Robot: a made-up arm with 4 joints.
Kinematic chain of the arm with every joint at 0, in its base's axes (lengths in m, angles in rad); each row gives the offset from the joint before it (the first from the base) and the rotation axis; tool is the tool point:
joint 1: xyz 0 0 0.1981 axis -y
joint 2: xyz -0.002 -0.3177 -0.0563 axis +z
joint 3: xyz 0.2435 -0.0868 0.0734 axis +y
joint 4: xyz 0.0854 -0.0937 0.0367 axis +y
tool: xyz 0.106 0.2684 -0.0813
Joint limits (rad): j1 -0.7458..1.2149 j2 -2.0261..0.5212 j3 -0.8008..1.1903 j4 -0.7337..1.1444
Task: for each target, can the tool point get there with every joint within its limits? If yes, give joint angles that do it. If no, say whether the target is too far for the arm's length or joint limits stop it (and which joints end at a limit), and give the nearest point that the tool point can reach.
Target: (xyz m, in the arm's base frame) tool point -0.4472 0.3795 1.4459
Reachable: no: too far | nearest point -0.0333 -0.0792 0.5790 | short by 1.065 m
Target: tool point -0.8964 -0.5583 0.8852
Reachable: no: too far | nearest point -0.0895 -0.5354 0.5513 | short by 0.874 m
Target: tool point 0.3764 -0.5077 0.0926
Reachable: yes | joints -0.3059 -0.6535 -0.3374 0.2107
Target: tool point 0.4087 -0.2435 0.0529
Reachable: yes | joints -0.5114 -0.0319 -0.5781 0.0823
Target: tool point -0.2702 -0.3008 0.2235
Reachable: no: joint limits stop it (at a limit: joint 1, joint 2, joint 3) | nearest point -0.0786 -0.5270 0.1228 | short by 0.313 m
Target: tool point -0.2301 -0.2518 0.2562
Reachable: no: joint limits stop it (at a limit: joint 1, joint 2, joint 3, joint 4) | nearest point 0.0326 -0.1532 0.0743 | short by 0.334 m
